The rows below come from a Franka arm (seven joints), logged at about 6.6 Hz.
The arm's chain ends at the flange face. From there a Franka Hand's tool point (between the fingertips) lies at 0.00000 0.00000 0.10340 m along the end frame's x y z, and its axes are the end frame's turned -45 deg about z.
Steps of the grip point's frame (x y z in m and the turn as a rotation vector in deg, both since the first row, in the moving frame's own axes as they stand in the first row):
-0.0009, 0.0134, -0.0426, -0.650, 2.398, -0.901
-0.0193, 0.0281, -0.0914, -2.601, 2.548, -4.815
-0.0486, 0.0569, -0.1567, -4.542, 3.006, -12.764
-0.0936, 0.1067, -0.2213, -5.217, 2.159, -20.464
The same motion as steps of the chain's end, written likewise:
0.0050, 0.0124, -0.0425, 1.236, 2.155, -0.901
-0.0003, 0.0337, -0.0912, -0.037, 3.641, -4.815
-0.0039, 0.0737, -0.1562, -1.086, 5.337, -12.764
-0.0006, 0.1395, -0.2208, -2.162, 5.216, -20.464

